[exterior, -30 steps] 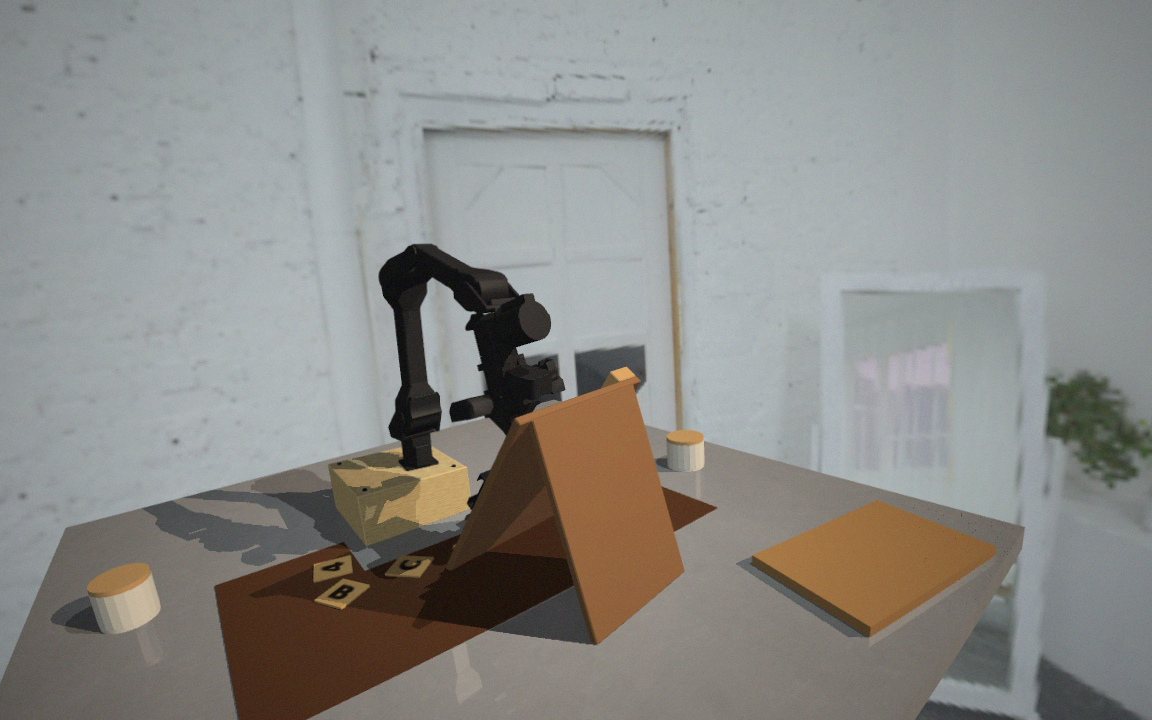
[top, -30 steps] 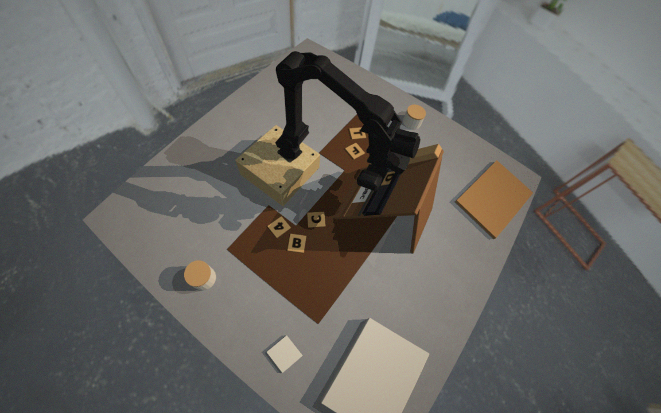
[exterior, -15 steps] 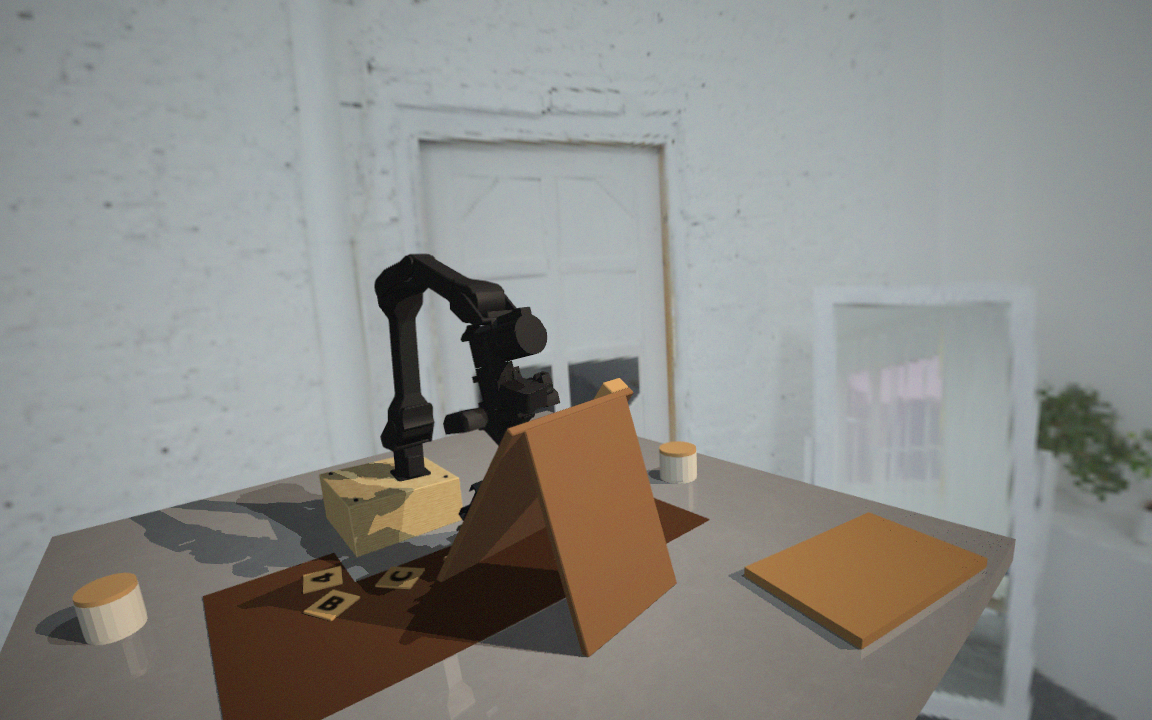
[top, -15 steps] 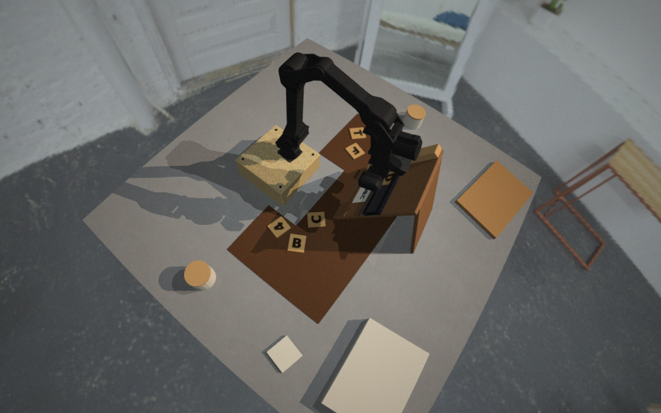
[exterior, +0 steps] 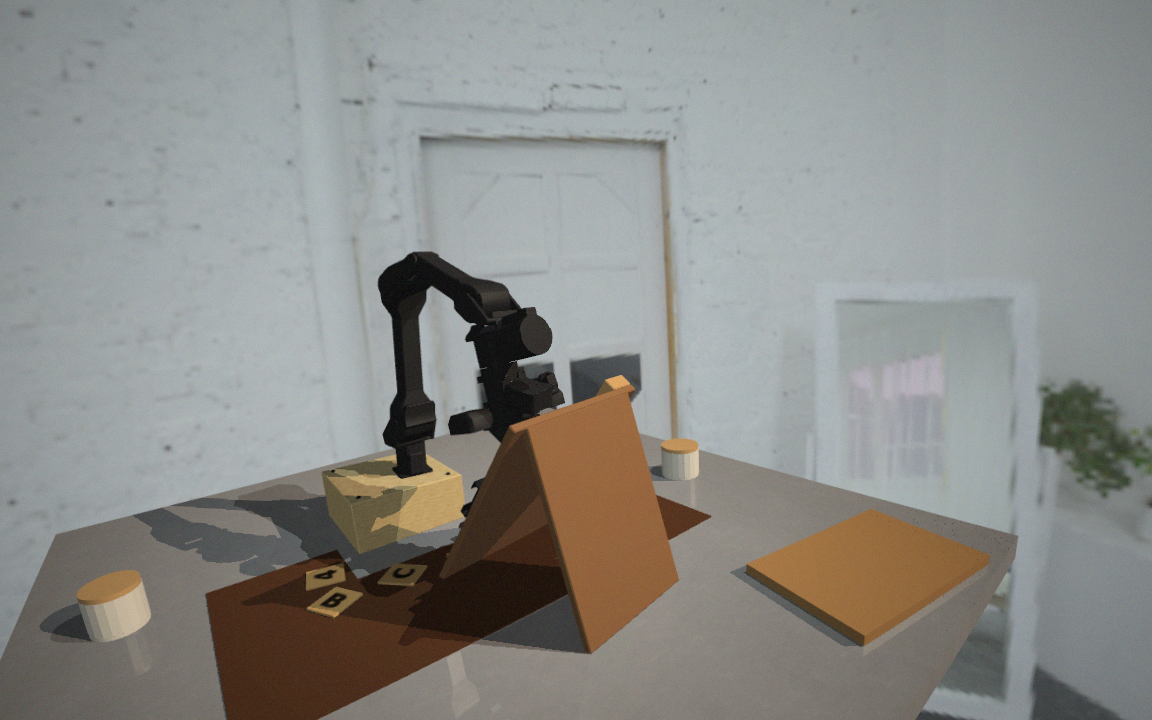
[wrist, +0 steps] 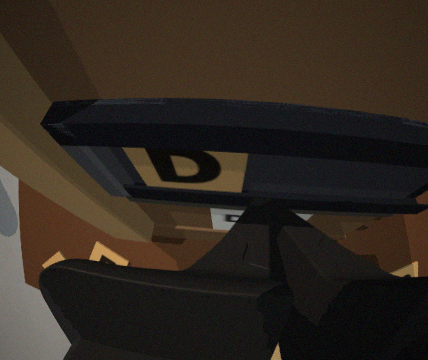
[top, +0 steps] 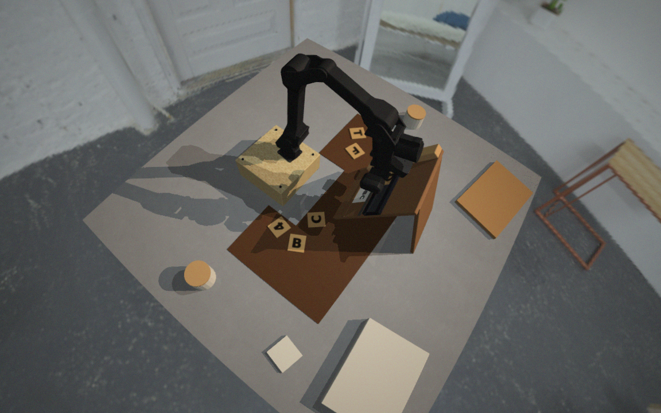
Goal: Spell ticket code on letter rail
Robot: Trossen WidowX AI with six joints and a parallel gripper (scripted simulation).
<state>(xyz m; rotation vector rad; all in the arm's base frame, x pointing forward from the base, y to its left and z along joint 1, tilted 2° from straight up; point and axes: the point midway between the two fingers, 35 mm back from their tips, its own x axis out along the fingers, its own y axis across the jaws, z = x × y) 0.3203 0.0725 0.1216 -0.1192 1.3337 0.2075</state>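
The D tile is 10 mm ahead of my gripper tip, 40 mm to the left of it and 10 mm below it. Also, from my gripper tip: brown mat 120 mm behind, 80 mm to the right, 170 mm below; white ticket 30 mm behind, 20 mm to the right, 90 mm below; C tile 110 mm behind, 180 mm to the right, 170 mm below.
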